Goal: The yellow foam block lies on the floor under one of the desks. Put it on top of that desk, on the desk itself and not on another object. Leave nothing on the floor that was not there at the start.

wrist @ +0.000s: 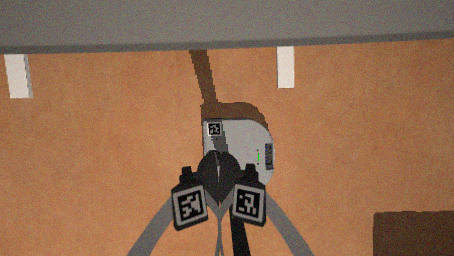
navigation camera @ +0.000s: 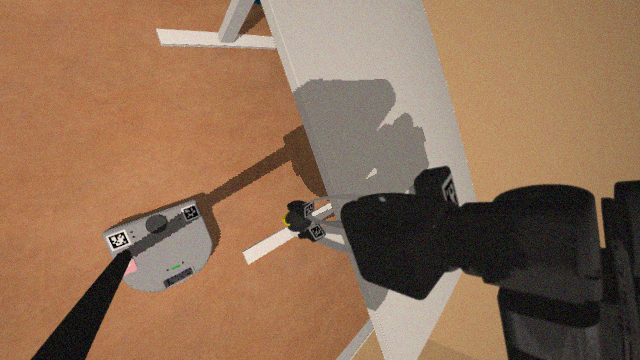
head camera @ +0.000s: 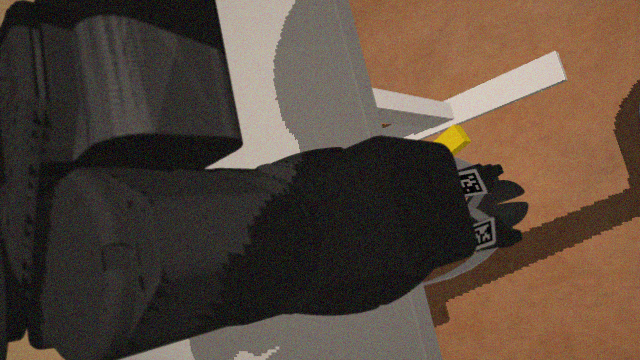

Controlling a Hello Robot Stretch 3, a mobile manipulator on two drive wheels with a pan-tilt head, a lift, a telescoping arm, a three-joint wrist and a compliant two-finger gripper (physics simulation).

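Places are measured from the robot's base along level axes (x ahead, y left, z up), in millimetres.
Pixels of known places: gripper, fingertip midpoint: (navigation camera: 293,218) (head camera: 505,204); robot's base, origin of the base link: (navigation camera: 156,223).
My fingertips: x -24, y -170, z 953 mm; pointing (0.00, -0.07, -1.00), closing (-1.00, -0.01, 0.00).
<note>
Ahead of a thing's pixels: the offset from my fingertips to its middle. "*": to the spot under its first point. Level surfaces: height alone.
The yellow foam block {dx -242, dy -481, dz -930 mm} (head camera: 452,139) (navigation camera: 286,220) lies on the floor beside the white foot {* dx -327, dy -271, dz -928 mm} (head camera: 510,87) (navigation camera: 265,247) of a desk leg, near the desk's long edge. The gripper and wrist hide part of it in the head view and most of it in the navigation view. The block does not show in the wrist view. The white desk {dz -3 mm} (head camera: 260,75) (navigation camera: 350,40) (wrist: 225,22) stands beside it. My gripper (head camera: 510,201) (navigation camera: 295,218) (wrist: 219,170) is shut, its two dark fingertips together with no block between them. It hangs above the floor, past the desk's edge.
My grey base (navigation camera: 195,250) (wrist: 240,135) stands on the floor in front of the desk. Another white desk foot {* dx +908, dy -299, dz -928 mm} (navigation camera: 195,38) is farther along. My dark arm and wrist reach over the desk top. A tan wall (navigation camera: 540,100) is behind the desk.
</note>
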